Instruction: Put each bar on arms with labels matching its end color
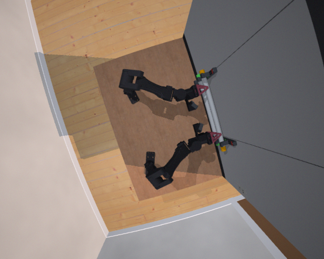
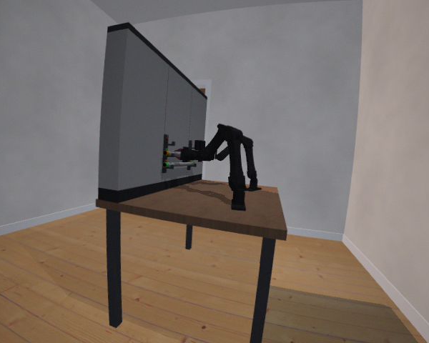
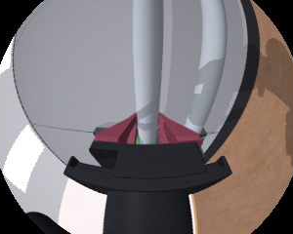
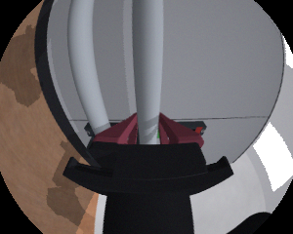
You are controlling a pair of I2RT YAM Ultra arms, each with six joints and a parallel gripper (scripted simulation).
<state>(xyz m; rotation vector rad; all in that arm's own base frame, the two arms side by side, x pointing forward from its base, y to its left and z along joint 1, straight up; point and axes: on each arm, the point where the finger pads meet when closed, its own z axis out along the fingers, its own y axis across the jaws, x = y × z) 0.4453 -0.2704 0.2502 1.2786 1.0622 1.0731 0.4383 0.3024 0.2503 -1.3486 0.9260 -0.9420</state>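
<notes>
Now: left hand 1 cm short of the metal bar and 15 cm to the left of it. From my left hand the other things lie so: green-ended bar: 1 cm ahead, 14 cm to the right, 7 cm below; grey wall panel: 11 cm ahead, 12 cm to the right, 17 cm above.
The metal bar is 15 cm to the left of my right hand. From my right hand the other things lie so: green-ended bar: 16 cm to the left, 7 cm below; then grey wall panel: 9 cm ahead, 17 cm to the left, 17 cm above.
</notes>
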